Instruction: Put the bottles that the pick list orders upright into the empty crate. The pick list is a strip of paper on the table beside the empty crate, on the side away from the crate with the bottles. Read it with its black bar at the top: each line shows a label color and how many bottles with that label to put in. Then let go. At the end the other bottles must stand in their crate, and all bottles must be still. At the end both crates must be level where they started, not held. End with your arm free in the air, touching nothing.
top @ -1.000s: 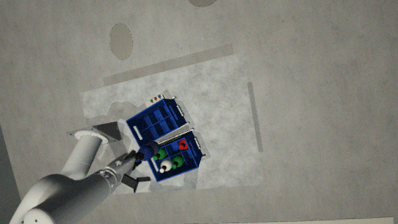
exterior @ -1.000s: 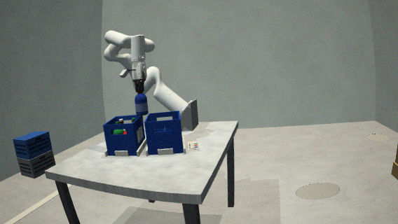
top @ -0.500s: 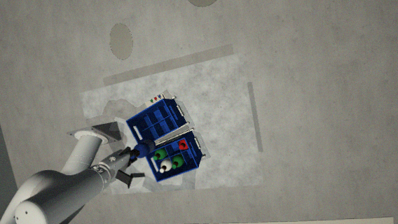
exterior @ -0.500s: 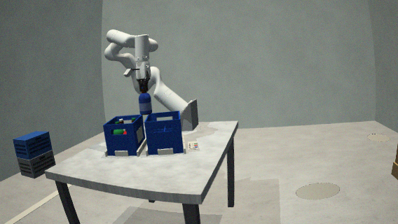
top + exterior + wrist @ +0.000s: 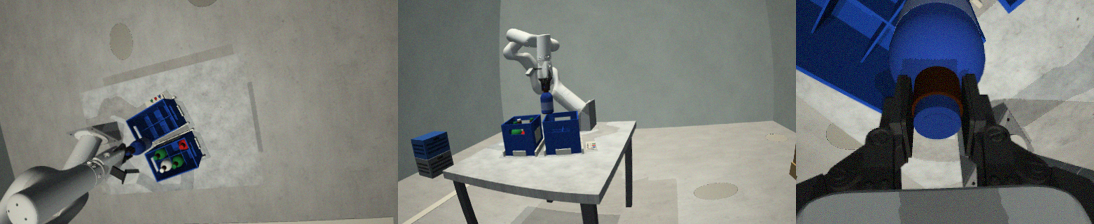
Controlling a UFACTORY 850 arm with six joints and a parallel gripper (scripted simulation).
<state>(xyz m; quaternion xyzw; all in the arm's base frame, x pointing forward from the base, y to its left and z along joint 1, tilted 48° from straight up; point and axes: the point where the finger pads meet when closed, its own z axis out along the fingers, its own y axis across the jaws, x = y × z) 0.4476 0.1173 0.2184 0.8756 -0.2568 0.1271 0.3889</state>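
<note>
The blue-label bottle is 70 mm below my hand. Round my hand: red-label bottle (180 mm ahead, 70 mm to the right, 250 mm below); green-label bottle (10 mm ahead, 110 mm to the right, 250 mm below); white-label bottle (30 mm ahead, 190 mm to the right, 250 mm below).
</note>
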